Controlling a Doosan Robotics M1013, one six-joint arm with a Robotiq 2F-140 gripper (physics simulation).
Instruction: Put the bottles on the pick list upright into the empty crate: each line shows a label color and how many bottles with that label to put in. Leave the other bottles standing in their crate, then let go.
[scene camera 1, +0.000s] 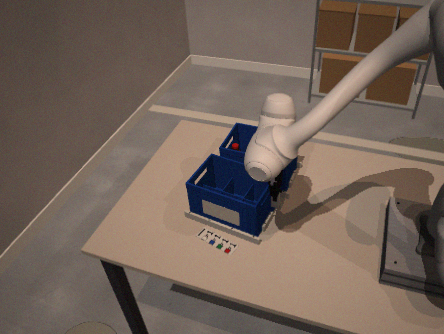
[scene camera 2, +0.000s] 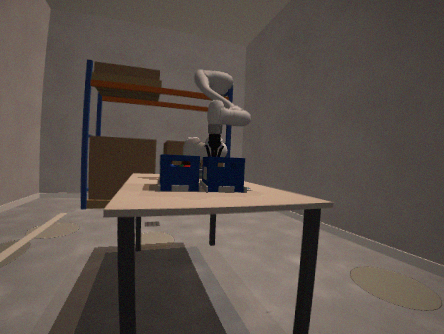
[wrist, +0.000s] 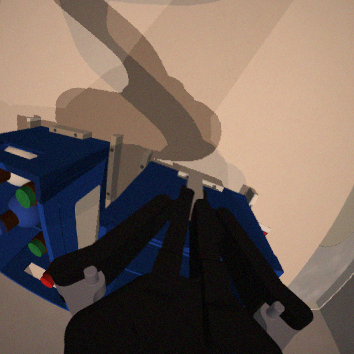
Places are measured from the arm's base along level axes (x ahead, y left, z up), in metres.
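Pixels of known places: gripper, fingertip midpoint: (scene camera 1: 275, 205) (wrist: 192, 180).
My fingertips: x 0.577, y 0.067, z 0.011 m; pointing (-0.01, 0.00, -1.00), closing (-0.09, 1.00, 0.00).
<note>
For each thing: its top centre in the pictures, then the offset to it from my fingertips. "pt": a spot on its surface instead. Level surfaces: height alone.
- blue bottle at a spot on its surface: (wrist: 23, 214) pt dx +0.142, dy -0.255, dz +0.032 m
- red cap at its top centre: (wrist: 45, 282) dx +0.238, dy -0.186, dz +0.075 m
- pick list at its top centre: (scene camera 1: 216, 240) dx +0.160, dy +0.163, dz -0.086 m
- wooden table at its surface level: dz -0.088 m
My gripper (scene camera 1: 274, 194) (scene camera 2: 214, 152) (wrist: 192, 180) is shut with nothing between its fingers. It points down at the robot-side end of the near blue crate (scene camera 1: 250, 215) (scene camera 2: 225, 174) (wrist: 150, 182); whether it touches the end wall cannot be told. Compartments visible in scene camera 1 are empty. The other blue crate (scene camera 1: 289, 172) (scene camera 2: 180, 179) (wrist: 70, 165) holds bottles. In the wrist view, a blue bottle (wrist: 23, 214), green caps (wrist: 26, 196) and a red cap (wrist: 47, 280) show; the arm hides most bottles in scene camera 1. The pick list (scene camera 1: 217, 241) shows white, blue, green and red icons; its counts are unclear.
Pale holder strips (scene camera 1: 225, 228) edge the near crate on the wooden table (scene camera 1: 150, 215) (scene camera 2: 260, 200). The two crates stand side by side with a narrow gap. The robot's base plate (scene camera 1: 407, 245) is at the right. Shelf racks (scene camera 1: 312, 65) (scene camera 2: 86, 135) with boxes stand beyond the table.
</note>
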